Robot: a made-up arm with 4 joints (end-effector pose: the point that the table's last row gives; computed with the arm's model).
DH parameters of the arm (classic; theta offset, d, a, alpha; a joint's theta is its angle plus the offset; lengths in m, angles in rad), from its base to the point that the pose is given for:
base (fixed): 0 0 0 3.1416
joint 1: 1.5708 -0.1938 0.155 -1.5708
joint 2: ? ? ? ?
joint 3: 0 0.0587 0.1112 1.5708
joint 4: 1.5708 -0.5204 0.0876 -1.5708
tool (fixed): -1.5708 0.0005 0 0
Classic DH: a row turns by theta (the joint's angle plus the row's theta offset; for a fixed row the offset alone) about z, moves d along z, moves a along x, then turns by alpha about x.
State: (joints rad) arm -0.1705 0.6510 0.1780 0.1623
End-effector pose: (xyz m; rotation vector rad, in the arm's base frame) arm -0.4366 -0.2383 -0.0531 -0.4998 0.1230 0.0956
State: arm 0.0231 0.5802 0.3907 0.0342
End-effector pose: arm -0.4655 -0.0759 0.0313 -0.5347 0.3833 -0.1419
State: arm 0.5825 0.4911 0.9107 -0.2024
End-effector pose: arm -0.2822 0.2294 0.2450 -0.3603 1.0858 -0.6524
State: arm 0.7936 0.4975 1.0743 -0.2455
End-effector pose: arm -0.1673 0.2638 0.2989 -0.2027 1.3046 -0.8170
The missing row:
joint 2: -1.5708 -0.0586 0.197 1.5708
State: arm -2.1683 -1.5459 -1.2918 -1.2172
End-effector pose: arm -0.5508 -0.2526 0.2646 0.3346 0.1298 0.8716
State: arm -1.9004 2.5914 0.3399 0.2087
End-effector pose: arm 0.4677 -0.3292 0.2128 -1.4410 -1.8878 0.5188
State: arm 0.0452 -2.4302 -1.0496 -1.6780
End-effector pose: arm -0.0151 0.2960 0.7922 0.6943 0.4849 -0.9924
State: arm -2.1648 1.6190 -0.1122 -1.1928
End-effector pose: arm 0.7463 -0.0233 0.1239 -1.2475 -2.7000 0.4532
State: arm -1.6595 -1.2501 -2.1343 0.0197
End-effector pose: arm -0.4766 0.3880 0.1502 1.6475 -0.6208 -0.1247
